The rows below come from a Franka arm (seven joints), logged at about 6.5 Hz.
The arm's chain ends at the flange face. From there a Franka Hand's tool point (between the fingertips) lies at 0.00 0.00 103.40 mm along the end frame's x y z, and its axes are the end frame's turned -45 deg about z.
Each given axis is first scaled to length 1.
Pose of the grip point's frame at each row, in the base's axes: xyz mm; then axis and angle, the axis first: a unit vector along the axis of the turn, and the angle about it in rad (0 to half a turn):
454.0 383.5 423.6 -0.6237 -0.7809 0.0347 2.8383
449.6 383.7 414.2 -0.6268 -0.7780 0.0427 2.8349
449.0 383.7 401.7 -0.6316 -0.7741 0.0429 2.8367
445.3 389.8 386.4 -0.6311 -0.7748 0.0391 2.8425
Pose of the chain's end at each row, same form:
482.5 369.7 522.0 -0.8720 -0.4811 0.0902 2.8880
479.3 370.8 512.4 -0.8734 -0.4770 0.0982 2.8910
478.5 370.8 500.0 -0.8763 -0.4716 0.0980 2.8928
473.9 376.7 484.9 -0.8763 -0.4726 0.0934 2.8953

